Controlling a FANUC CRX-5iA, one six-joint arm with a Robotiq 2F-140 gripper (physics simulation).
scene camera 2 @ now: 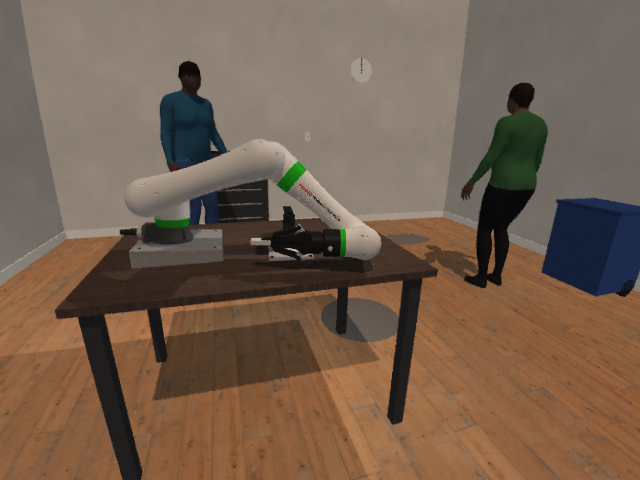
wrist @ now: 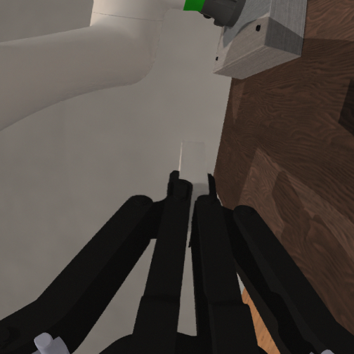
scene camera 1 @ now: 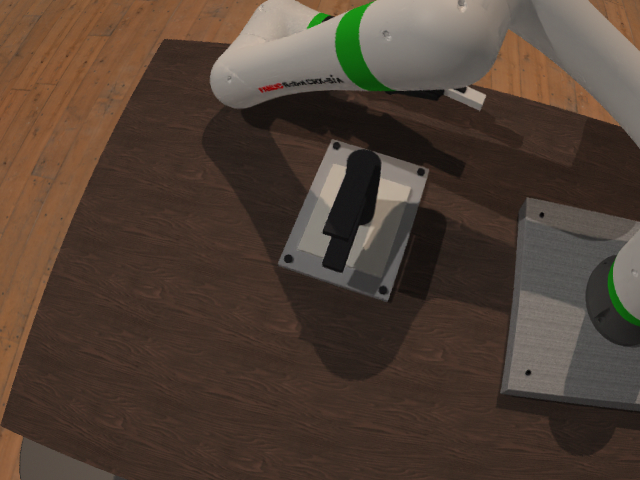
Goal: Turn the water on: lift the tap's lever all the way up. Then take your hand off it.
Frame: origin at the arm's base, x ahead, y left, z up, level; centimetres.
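Seen in the pictures: gripper, between the fingertips: [scene camera 2: 251, 241] [scene camera 1: 483, 103]; arm's base, origin of its link: [scene camera 2: 173, 239] [scene camera 1: 624, 300].
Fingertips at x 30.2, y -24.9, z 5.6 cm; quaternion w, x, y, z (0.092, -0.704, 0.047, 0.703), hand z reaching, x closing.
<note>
Offsets run from my fingertips to a thing's top centre. "spot": to the spot under its first point. Level surfaces: height alone.
The tap {spot: dx +14.8, dy +27.5, dz +4.8 cm} [scene camera 1: 353, 204] [scene camera 2: 287, 219] is black and stands upright on a grey mounting plate {spot: dx +22.9, dy +24.5, dz -10.0 cm} [scene camera 1: 302, 222] with a cream base. In scene camera 1 two black bars, one above the other, reach from its column toward the lower left; which one is the lever, and its exact angle, I cannot tell. My gripper [scene camera 1: 467, 97] [scene camera 2: 259, 241] [wrist: 190, 158] is shut and empty, its pale pads together. It lies level and low over the table, beside the tap and apart from it in scene camera 1. In scene camera 2 it hides the tap's lower part. The tap does not show in the wrist view.
The arm's grey base block [scene camera 1: 540, 310] [scene camera 2: 176, 254] [wrist: 280, 52] stands on the dark wooden table {dz -10.8 cm} [scene camera 1: 155, 310] [scene camera 2: 248, 289]. The forearm [scene camera 1: 289, 67] [scene camera 2: 320, 198] hangs over the table's far side in scene camera 1. Two people [scene camera 2: 187, 124] [scene camera 2: 516, 149] and a blue bin [scene camera 2: 589, 248] are beyond the table.
</note>
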